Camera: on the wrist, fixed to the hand. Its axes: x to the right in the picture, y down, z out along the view.
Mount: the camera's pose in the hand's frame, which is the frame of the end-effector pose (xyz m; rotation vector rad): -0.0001 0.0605 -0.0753 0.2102 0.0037 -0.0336
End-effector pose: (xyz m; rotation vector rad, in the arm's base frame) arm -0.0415 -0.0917 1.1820 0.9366 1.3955 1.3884
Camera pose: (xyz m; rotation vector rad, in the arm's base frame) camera -0.1188 -0.1092 1.2372 1.0405 1.5751 1.2357
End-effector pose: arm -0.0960 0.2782 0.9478 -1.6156 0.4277 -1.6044
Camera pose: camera -0.1496 0.2183 0.8942 -1.4678 0.2261 -1.6199
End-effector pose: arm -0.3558 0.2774 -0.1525 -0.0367 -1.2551 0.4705
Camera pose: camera -0.3061 0.3492 -0.1939 0.1609 -1.1952 0.5706
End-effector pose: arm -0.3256 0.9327 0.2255 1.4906 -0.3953 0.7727
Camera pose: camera -0.3828 1.0003 0.2641 1.6874 -0.2921 0.8094
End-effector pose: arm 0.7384 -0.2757 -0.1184 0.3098 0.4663 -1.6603
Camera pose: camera 0.7933 -0.2460 -0.1921 0.4621 0.3011 -1.7451
